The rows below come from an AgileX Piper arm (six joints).
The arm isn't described. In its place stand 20 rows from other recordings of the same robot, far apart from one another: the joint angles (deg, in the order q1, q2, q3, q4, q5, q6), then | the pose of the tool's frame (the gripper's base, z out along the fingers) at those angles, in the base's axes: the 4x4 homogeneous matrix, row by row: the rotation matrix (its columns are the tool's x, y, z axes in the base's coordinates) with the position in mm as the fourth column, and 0 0 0 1 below.
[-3.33 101.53 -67.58 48.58 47.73 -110.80] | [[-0.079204 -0.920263 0.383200 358.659], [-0.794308 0.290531 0.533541 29.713], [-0.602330 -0.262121 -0.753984 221.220], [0 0 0 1]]
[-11.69 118.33 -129.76 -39.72 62.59 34.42] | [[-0.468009 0.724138 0.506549 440.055], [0.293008 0.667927 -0.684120 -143.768], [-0.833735 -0.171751 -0.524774 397.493], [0 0 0 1]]
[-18.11 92.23 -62.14 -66.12 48.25 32.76] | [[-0.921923 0.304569 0.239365 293.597], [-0.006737 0.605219 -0.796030 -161.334], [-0.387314 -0.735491 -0.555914 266.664], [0 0 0 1]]
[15.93 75.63 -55.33 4.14 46.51 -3.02] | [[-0.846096 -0.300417 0.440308 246.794], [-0.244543 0.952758 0.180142 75.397], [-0.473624 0.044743 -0.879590 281.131], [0 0 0 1]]
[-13.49 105.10 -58.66 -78.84 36.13 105.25] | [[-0.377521 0.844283 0.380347 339.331], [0.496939 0.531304 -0.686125 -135.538], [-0.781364 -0.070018 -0.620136 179.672], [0 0 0 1]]
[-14.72 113.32 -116.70 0.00 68.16 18.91] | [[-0.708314 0.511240 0.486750 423.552], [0.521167 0.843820 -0.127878 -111.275], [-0.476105 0.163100 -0.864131 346.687], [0 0 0 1]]
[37.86 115.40 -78.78 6.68 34.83 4.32] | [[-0.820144 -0.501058 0.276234 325.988], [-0.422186 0.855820 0.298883 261.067], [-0.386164 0.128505 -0.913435 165.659], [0 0 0 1]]
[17.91 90.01 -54.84 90.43 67.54 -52.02] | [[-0.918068 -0.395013 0.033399 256.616], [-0.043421 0.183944 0.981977 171.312], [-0.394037 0.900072 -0.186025 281.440], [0 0 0 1]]
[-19.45 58.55 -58.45 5.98 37.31 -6.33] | [[-0.510867 0.268096 0.816786 200.263], [0.151456 0.963334 -0.221468 -64.626], [-0.846212 0.010567 -0.532741 378.891], [0 0 0 1]]
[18.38 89.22 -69.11 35.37 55.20 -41.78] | [[-0.648664 -0.732296 0.207309 287.027], [-0.528440 0.629385 0.569759 140.950], [-0.547710 0.260033 -0.795234 289.380], [0 0 0 1]]
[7.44 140.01 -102.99 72.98 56.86 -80.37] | [[-0.601480 -0.765944 0.227048 482.175], [-0.281387 0.469111 0.837112 136.445], [-0.747692 0.439618 -0.497688 115.285], [0 0 0 1]]
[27.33 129.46 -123.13 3.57 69.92 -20.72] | [[-0.634340 -0.728485 0.258694 432.626], [-0.702803 0.682831 0.199525 229.573], [-0.321995 -0.055244 -0.945128 246.627], [0 0 0 1]]
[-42.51 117.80 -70.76 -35.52 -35.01 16.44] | [[-0.248333 0.347653 0.904140 352.671], [-0.079026 0.922996 -0.376609 -282.129], [-0.965446 -0.164974 -0.201736 184.839], [0 0 0 1]]
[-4.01 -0.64 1.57 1.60 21.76 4.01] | [[-0.295907 0.088839 0.951077 52.376], [0.116751 0.991564 -0.056296 -2.727], [-0.948055 0.094380 -0.303782 170.525], [0 0 0 1]]
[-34.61 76.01 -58.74 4.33 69.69 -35.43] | [[-0.987760 0.008546 0.155748 194.329], [0.005268 0.999756 -0.021452 -126.280], [-0.155894 -0.020369 -0.987564 284.670], [0 0 0 1]]
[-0.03 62.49 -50.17 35.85 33.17 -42.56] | [[-0.514005 -0.370056 0.773859 225.736], [-0.186868 0.928796 0.320027 29.041], [-0.837185 0.019885 -0.546557 331.412], [0 0 0 1]]
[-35.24 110.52 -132.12 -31.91 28.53 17.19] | [[-0.126815 0.754260 0.644213 344.101], [-0.146438 0.628104 -0.764226 -271.225], [-0.981057 -0.191253 0.030799 508.669], [0 0 0 1]]
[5.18 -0.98 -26.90 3.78 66.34 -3.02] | [[-0.544625 -0.154637 0.824300 -9.008], [-0.075630 0.987906 0.135359 4.701], [-0.835263 0.011378 -0.549734 261.332], [0 0 0 1]]
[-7.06 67.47 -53.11 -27.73 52.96 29.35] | [[-0.769852 0.471524 0.430108 216.235], [0.286333 0.857462 -0.427519 -60.837], [-0.570387 -0.205973 -0.795132 307.183], [0 0 0 1]]
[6.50 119.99 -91.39 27.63 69.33 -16.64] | [[-0.977241 -0.204186 -0.057521 405.288], [-0.208826 0.878267 0.430161 85.918], [-0.037314 0.432383 -0.900918 186.049], [0 0 0 1]]
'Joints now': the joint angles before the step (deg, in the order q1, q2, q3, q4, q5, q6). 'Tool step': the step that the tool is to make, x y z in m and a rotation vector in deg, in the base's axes. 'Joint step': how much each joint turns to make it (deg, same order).
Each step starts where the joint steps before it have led.
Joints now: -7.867, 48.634, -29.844, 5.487, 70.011, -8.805
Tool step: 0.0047, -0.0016, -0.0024, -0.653, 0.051, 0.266
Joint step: 0.024, 1.405, 0.006, -0.618, -1.437, -0.215
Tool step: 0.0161, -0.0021, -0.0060, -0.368, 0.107, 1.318
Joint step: 0.249, 4.705, -0.609, -0.141, -3.949, -1.355
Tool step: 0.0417, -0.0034, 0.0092, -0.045, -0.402, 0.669
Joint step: 0.750, 9.546, -7.380, 0.104, -2.568, -0.158
